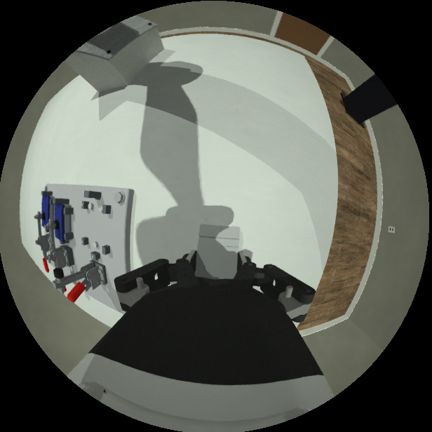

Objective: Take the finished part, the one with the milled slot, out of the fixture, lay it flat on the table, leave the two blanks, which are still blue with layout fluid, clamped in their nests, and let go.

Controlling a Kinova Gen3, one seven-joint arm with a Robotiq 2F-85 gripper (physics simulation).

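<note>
My gripper (216,258) is shut on the finished part (218,255), a plain grey block with a slot line across it near its far end. The part is between the fingertips, over the pale table top to the right of the fixture plate; how far its underside is from the table is hard to tell. The fixture plate (112,220) is at the left. Two blue blanks (46,210) (61,222) sit in their nests on its left side, with clamps at them. The nest nearest me is vacant, and its clamp (77,282) with a red handle is swung back.
The pale table top (250,150) has the arm's shadow across it. A grey metal block (120,57), the robot's base, stands at the back left. A wooden strip (355,200) runs along the right, with a dark post (370,99) beyond it at the upper right.
</note>
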